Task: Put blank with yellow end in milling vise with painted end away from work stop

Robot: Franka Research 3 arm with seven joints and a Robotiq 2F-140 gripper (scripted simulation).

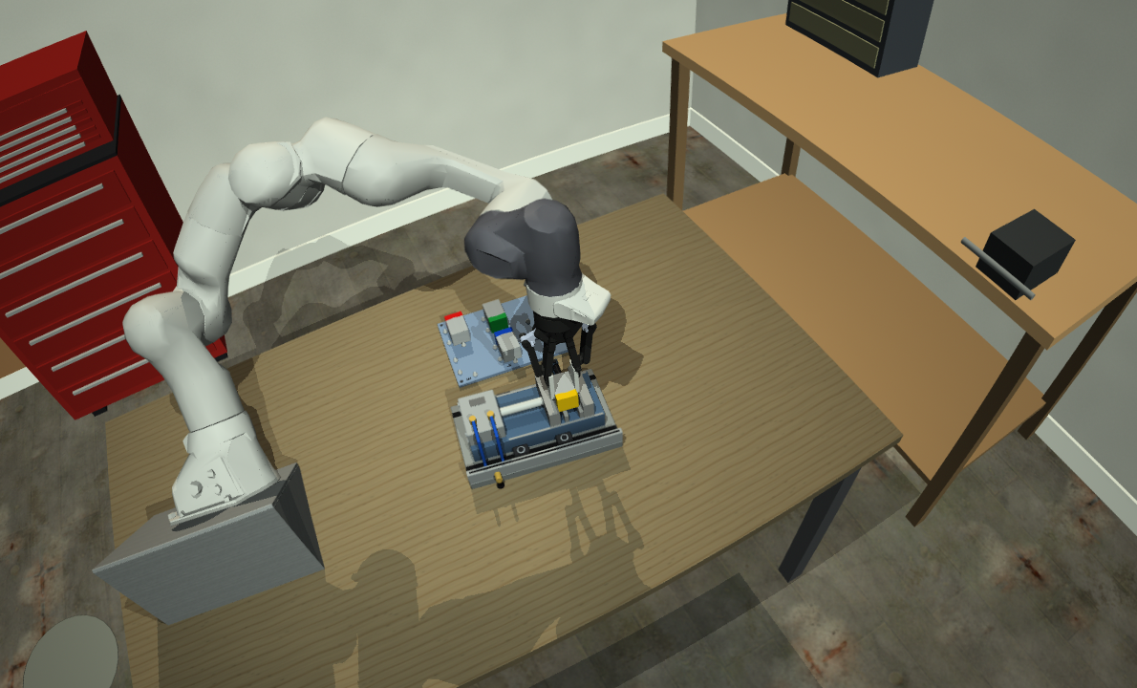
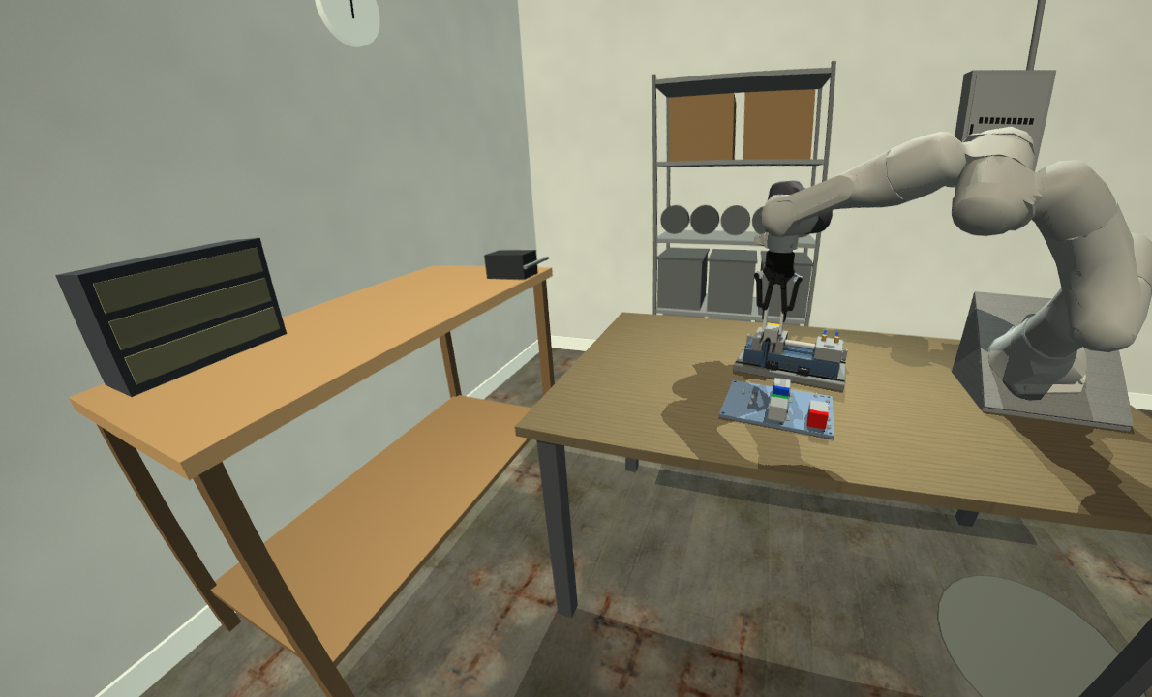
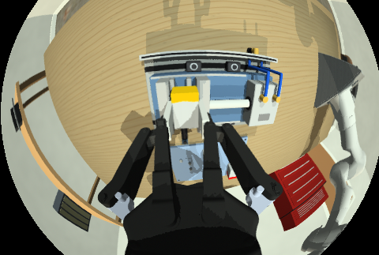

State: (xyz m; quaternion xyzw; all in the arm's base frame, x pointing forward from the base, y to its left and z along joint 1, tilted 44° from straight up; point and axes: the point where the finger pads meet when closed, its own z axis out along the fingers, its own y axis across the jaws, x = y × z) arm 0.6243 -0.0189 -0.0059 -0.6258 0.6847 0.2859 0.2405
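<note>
The fixed jaw lies 6 cm below my hand and 4 cm ahead of it. From my hand the other things lie so: vise: 9 cm below, 6 cm behind, 1 cm to the left; then hosed end block: 16 cm behind, 6 cm below, 2 cm to the left; then work stop: 5 cm to the left, 4 cm below, 1 cm ahead.
</note>
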